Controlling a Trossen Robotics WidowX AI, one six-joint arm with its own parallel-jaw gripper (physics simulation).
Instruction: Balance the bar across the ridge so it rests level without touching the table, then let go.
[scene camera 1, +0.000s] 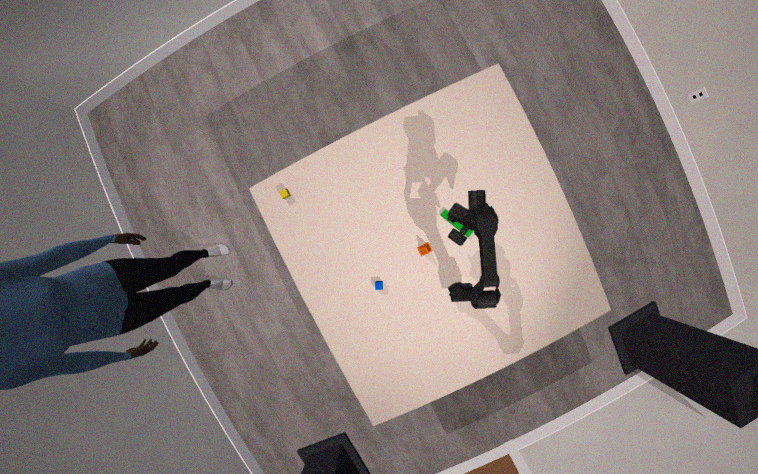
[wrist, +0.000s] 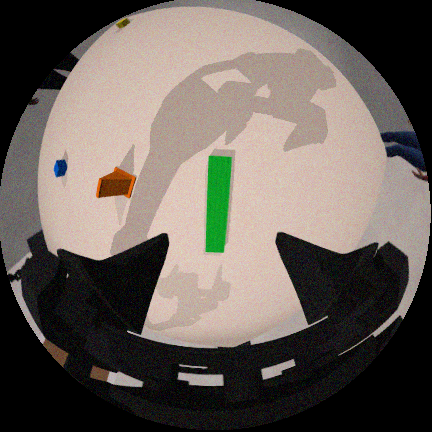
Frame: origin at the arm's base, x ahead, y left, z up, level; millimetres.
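Seen in the pictures: gripper, between the fingertips: (wrist: 223, 238); arm's base, origin of its link: (scene camera 1: 456, 290).
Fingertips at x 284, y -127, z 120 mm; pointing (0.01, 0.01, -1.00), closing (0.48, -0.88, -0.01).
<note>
Pixels of each thing's top centre, then the offset from my fingertips to it. Level surfaces: height alone.
- green bar, centre of its top: (wrist: 216, 208) (scene camera 1: 457, 223) dy -2, dx -8, dz -104 mm
- orange ridge, centre of its top: (wrist: 99, 187) (scene camera 1: 426, 250) dy +176, dx -48, dz -59 mm
- blue block, centre of its top: (wrist: 55, 168) (scene camera 1: 378, 286) dy +430, dx -102, dz -87 mm
- yellow block, centre of its top: (scene camera 1: 283, 193) dy +627, dx +456, dz -87 mm
- pale table, height of its surface: dz -120 mm
The green bar (scene camera 1: 453, 222) (wrist: 218, 200) lies flat on the table, partly covered by the gripper in the scene view. In the wrist view it is upright in the picture, its near end between the fingertips in line of sight. The orange ridge (scene camera 1: 424, 249) (wrist: 116, 187) stands apart from the bar, to its left in the wrist view, with a peaked top edge. My gripper (scene camera 1: 458, 224) (wrist: 223, 238) is open and empty, above the bar, with one finger to each side of it. Its exact height is hard to tell.
A blue block (scene camera 1: 379, 285) (wrist: 60, 168) sits beyond the ridge, left in the wrist view. A yellow block (scene camera 1: 284, 193) (wrist: 123, 23) sits near a far corner of the pale table (scene camera 1: 335, 223). The arm's shadow falls between bar and ridge. A person is beyond the table's left side.
</note>
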